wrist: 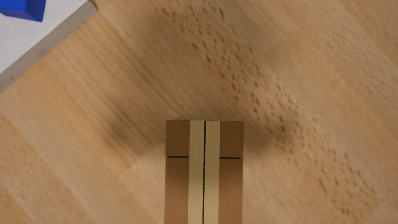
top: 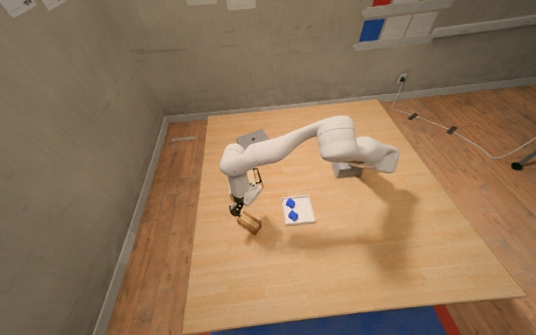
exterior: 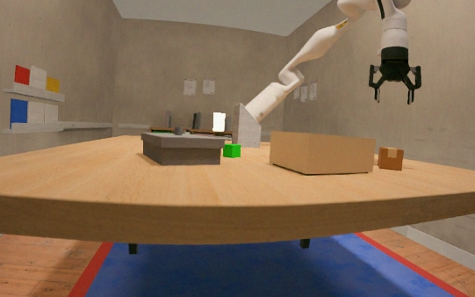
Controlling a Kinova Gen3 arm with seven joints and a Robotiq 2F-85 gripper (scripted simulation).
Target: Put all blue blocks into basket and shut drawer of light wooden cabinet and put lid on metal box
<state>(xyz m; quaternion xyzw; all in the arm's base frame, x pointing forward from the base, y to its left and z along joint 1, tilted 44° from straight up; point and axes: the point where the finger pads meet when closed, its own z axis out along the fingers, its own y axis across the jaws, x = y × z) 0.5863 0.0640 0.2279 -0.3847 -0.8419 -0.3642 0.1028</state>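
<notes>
Now: the brown cardboard box 150 mm below my hand. Also, from my hand: red block: 20 mm behind, 20 mm to the left, 170 mm below; then light wooden cabinet: 250 mm to the right, 150 mm below; then drawer: 10 mm behind, 250 mm to the right, 150 mm below.
</notes>
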